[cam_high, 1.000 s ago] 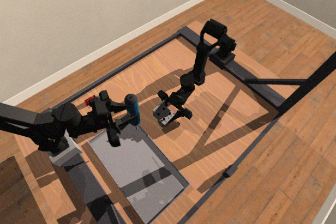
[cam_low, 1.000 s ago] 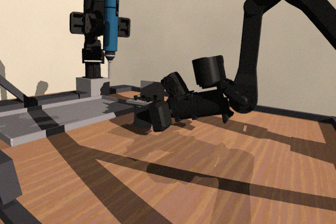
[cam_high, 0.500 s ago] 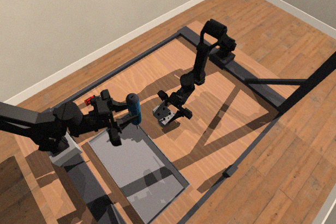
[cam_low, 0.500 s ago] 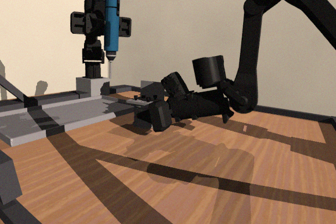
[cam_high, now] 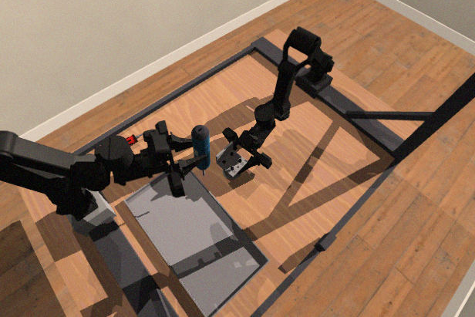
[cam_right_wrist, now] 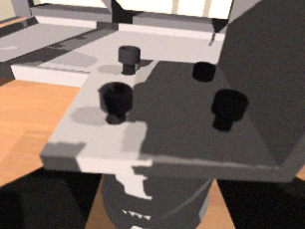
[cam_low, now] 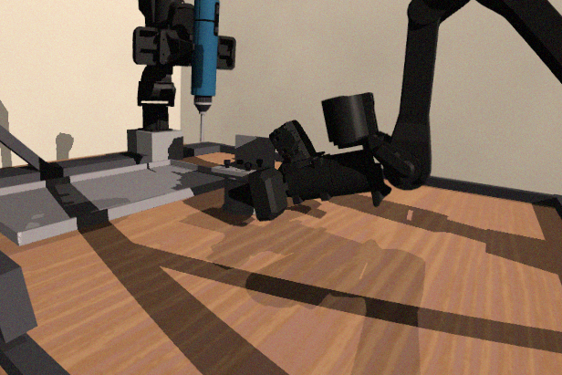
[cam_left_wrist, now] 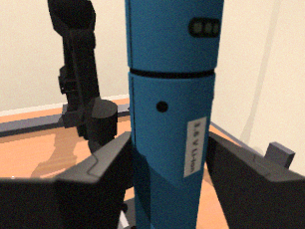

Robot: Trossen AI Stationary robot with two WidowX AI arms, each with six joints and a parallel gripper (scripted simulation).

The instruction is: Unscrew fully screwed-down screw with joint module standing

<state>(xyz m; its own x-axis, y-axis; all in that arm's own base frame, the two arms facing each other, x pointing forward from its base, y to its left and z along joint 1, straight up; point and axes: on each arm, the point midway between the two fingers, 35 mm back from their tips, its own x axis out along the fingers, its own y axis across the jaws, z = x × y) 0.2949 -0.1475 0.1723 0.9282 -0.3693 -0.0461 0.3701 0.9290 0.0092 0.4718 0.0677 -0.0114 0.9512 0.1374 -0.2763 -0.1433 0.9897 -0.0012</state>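
The joint module is 10 mm behind my right hand, 30 mm to the left of it and 10 mm below it. From my right hand the other things lie so: screw (10 mm ahead, 50 mm to the left, 30 mm above); grey bracket (10 mm behind, 30 mm to the left, 30 mm above); grey mat (100 mm behind, 230 mm to the left, 30 mm below).
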